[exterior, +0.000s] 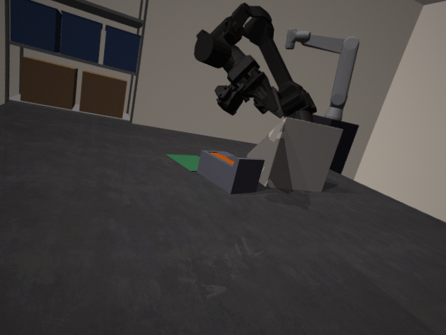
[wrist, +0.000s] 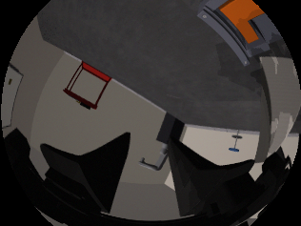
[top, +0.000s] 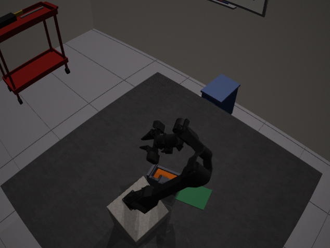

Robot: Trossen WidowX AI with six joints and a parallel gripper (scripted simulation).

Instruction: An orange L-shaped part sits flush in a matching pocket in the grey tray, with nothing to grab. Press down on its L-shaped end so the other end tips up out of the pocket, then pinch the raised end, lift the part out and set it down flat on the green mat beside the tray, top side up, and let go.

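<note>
Right now my gripper tip is 16 cm above the orange L-shaped part, 13 cm to the left of it and 1 cm short of it. The rest, counted from my gripper tip: green mat 29 cm to the right, 23 cm below, 6 cm ahead.
</note>
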